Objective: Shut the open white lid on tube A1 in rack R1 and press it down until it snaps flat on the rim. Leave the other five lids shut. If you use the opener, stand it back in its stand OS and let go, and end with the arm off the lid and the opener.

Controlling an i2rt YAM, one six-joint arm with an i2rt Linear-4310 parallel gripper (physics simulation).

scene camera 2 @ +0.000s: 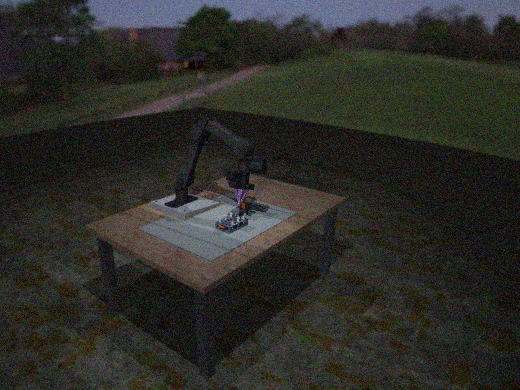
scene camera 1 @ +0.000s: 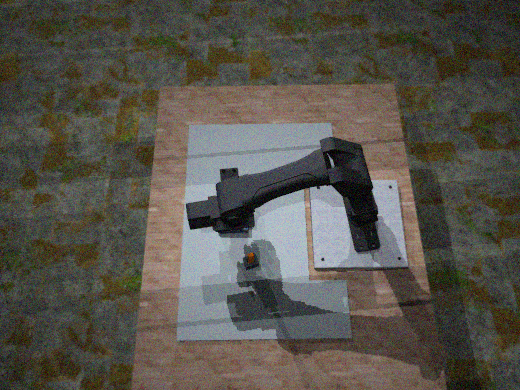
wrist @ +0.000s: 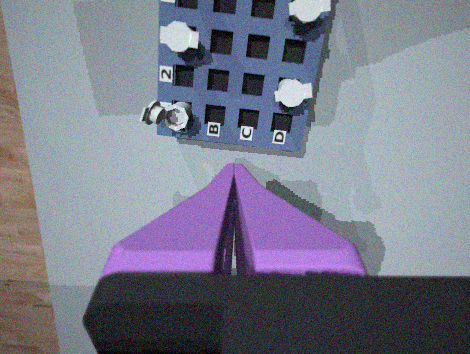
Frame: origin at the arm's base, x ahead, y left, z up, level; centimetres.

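Where they show: gripper, between the fingertips: (scene camera 2: pixel 239 204) (wrist: pixel 234 176); arm's base, origin of its link: (scene camera 2: pixel 181 202) (scene camera 1: pixel 359 216).
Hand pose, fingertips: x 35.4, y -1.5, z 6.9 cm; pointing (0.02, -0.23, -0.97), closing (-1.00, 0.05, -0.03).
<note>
Each offset is from my fingertips to the centre of the thing. "*": to the spot under its first point. Level surfaces: height alone.
Rack R1 {dx -0.5, dy -6.4, dz -5.7 cm} (wrist: pixel 235 65) (scene camera 2: pixel 225 228) is a blue block with a grid of square holes. Tube A1 {* dx +3.2, dy -1.5, dz -4.8 cm} (wrist: pixel 176 117) stands in its corner hole, mouth uncovered. Its lid {dx +3.8, dy -2.0, dz -3.4 cm} (wrist: pixel 154 113) is open and hangs out past the rack's edge in the wrist view. Three shut white lids (wrist: pixel 178 36) (wrist: pixel 293 93) (wrist: pixel 309 8) show on other tubes. My gripper (wrist: pixel 234 176) (scene camera 2: pixel 240 203) is shut and empty, above the mat beside the rack's lettered edge, apart from the tube. An orange piece {dx -3.1, dy +9.8, dz -4.3 cm} (scene camera 1: pixel 251 258) (scene camera 2: pixel 243 205), seemingly the opener, stands upright in a small dark stand (scene camera 1: pixel 251 265).
The pale mat {dz -8.9 cm} (scene camera 1: pixel 250 137) (scene camera 2: pixel 170 233) (wrist: pixel 410 140) lies on the wooden table {dz -9.2 cm} (scene camera 1: pixel 360 110) (scene camera 2: pixel 150 252) (wrist: pixel 25 300). The arm's pale base plate (scene camera 1: pixel 330 250) stands beside the mat. The arm hides the rack in scene camera 1.
</note>
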